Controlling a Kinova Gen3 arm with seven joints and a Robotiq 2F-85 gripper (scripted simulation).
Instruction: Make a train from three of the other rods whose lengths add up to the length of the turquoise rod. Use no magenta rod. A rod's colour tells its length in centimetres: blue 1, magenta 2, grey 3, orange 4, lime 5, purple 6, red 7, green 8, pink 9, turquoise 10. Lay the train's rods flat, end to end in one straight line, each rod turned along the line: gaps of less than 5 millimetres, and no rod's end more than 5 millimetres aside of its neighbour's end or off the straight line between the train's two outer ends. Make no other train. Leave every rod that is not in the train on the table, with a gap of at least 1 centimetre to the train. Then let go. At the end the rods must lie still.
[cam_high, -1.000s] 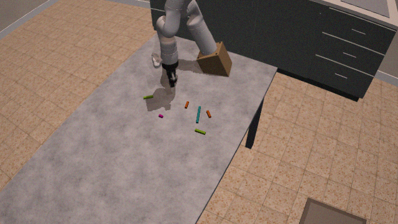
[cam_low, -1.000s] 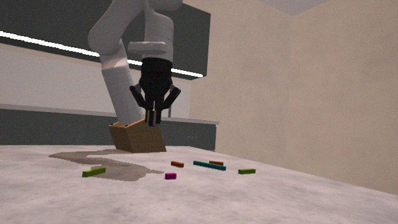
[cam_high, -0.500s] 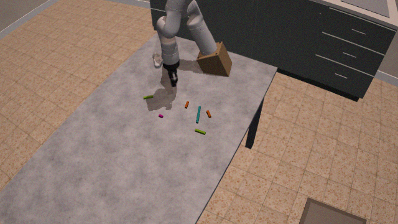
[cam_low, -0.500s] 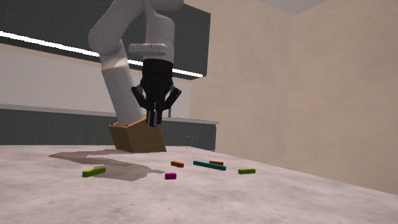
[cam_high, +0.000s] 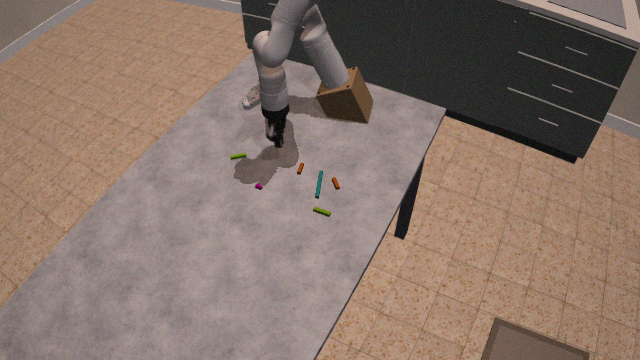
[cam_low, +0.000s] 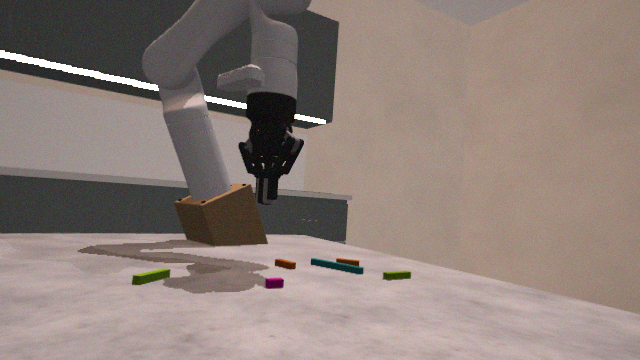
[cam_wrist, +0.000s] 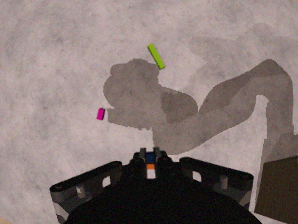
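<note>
The magenta rod lies 9 cm ahead of my hand, 4 cm to the right of it and 11 cm below it. Round my hand: blue rod: 2 cm below; turquoise rod: 3 cm ahead, 13 cm to the left, 11 cm below.
</note>
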